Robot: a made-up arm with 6 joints. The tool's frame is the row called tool.
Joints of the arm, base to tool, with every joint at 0 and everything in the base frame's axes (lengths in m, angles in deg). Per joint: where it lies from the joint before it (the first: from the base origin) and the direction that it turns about. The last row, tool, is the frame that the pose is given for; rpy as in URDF.
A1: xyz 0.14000 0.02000 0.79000 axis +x
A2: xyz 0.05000 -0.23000 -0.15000 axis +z
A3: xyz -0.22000 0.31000 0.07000 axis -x
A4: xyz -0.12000 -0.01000 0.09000 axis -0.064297 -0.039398 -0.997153
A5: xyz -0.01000 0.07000 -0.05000 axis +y
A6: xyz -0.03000 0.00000 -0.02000 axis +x
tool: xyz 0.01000 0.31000 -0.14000 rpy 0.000 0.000 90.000
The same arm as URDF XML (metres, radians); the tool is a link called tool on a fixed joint. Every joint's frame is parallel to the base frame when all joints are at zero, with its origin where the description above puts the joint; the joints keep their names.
<robot name="arm">
<joint name="tool_joint" type="fixed"><parent link="link6"/><child link="tool"/><origin xyz="0.01 0.31 -0.14" rpy="0 0 1.5708"/></joint>
<joint name="A6" type="continuous"><parent link="link5"/><child link="link6"/><origin xyz="-0.03 0 -0.02" rpy="0 0 0"/><axis xyz="1 0 0"/></joint>
<joint name="A5" type="continuous"><parent link="link4"/><child link="link5"/><origin xyz="-0.01 0.07 -0.05" rpy="0 0 0"/><axis xyz="0 1 0"/></joint>
<joint name="A4" type="continuous"><parent link="link3"/><child link="link4"/><origin xyz="-0.12 -0.01 0.09" rpy="0 0 0"/><axis xyz="-0.064297 -0.039398 -0.997153"/></joint>
<joint name="A3" type="continuous"><parent link="link2"/><child link="link3"/><origin xyz="-0.22 0.31 0.07" rpy="0 0 0"/><axis xyz="-1 0 0"/></joint>
<joint name="A2" type="continuous"><parent link="link1"/><child link="link2"/><origin xyz="0.05 -0.23 -0.15" rpy="0 0 0"/><axis xyz="0 0 1"/></joint>
<joint name="A1" type="continuous"><parent link="base_link"/><child link="link1"/><origin xyz="0.14 0.02 0.79" rpy="0 0 0"/><axis xyz="1 0 0"/></joint>
<link name="base_link"/>
<link name="link1"/>
<link name="link2"/>
<link name="link3"/>
<link name="link4"/>
<link name="link5"/>
<link name="link6"/>
<link name="tool"/>
</robot>

